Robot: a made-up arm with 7 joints. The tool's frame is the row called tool.
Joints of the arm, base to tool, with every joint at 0 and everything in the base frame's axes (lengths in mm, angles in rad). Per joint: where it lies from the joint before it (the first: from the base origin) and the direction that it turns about. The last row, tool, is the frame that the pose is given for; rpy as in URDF.
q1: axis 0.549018 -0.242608 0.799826 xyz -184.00 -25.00 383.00
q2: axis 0 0 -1 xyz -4.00 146.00 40.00
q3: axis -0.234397 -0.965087 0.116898 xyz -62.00 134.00 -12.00
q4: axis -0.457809 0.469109 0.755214 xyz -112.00 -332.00 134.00
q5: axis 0 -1 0 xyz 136.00 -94.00 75.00
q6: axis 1 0 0 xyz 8.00 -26.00 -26.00
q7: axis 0 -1 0 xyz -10.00 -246.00 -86.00
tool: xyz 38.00 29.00 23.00 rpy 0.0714 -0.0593 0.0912
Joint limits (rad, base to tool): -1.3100..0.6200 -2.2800..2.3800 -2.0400..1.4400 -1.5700..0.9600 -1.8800..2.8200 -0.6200..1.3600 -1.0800..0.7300
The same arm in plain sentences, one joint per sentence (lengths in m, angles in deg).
The arm has seven revolute joints in a row. What follows holds with every joint at zero, and every direction is one of the base frame's. The first joint sits 0.184 m along -x and 0.025 m along -y and 0.383 m along +z from the base frame's origin and rotates about the direction (0.549018, -0.242608, 0.799826), from -75.06 to 35.52 deg. The second joint sits 0.004 m along -x and 0.146 m along +y and 0.04 m along +z from the first joint and rotates about -z, from -130.63 to 136.36 deg. The third joint sits 0.062 m along -x and 0.134 m along +y and 0.012 m along -z from the second joint and rotates about the direction (-0.234397, -0.965087, 0.116898), from -116.88 to 82.51 deg. The fourth joint sits 0.112 m along -x and 0.332 m along -y and 0.134 m along +z from the third joint and rotates about the direction (-0.457809, 0.469109, 0.755214), from -89.95 to 55 deg. The fifth joint sits 0.136 m along +x and 0.094 m along -y and 0.075 m along +z from the fourth joint and rotates about -y, from -107.72 to 161.57 deg. The sixth joint sits 0.008 m along +x and 0.026 m along -y and 0.026 m along -z from the fifth joint and rotates about +x, from -35.52 to 77.92 deg. The seventh joint sits 0.01 m along -x and 0.246 m along -y and 0.086 m along -z from the sixth joint and rotates about -y, from -61.88 to 41.83 deg. The tool frame, which is the frame that the pose is given for, sits 0.038 m along +x and 0.029 m along +y and 0.023 m along +z from the seventh joint; its axes are the base frame's turned by roll 4.09, pitch -3.4 and yaw 5.23 deg (as in URDF: about the fixed x, then y, then z).
